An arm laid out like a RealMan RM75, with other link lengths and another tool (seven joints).
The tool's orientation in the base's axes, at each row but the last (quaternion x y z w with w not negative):
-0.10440 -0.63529 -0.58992 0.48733
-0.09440 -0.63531 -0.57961 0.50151
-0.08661 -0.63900 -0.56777 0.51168
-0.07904 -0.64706 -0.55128 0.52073
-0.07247 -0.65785 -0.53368 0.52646
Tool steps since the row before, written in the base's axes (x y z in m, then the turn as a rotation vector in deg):
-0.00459 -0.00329 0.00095 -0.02 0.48 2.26
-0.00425 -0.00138 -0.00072 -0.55 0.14 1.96
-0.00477 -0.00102 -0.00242 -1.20 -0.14 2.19
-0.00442 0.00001 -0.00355 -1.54 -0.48 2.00
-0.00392 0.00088 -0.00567 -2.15 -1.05 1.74
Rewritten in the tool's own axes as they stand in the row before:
0.00447 -0.00356 -0.00036 1.48 1.59 0.81
0.00214 -0.00387 0.00097 1.66 0.92 0.75
0.00086 -0.00519 0.00141 2.27 0.52 0.92
-0.00074 -0.00523 0.00207 2.43 0.04 0.82
-0.00307 -0.00576 0.00239 2.77 -0.76 0.72

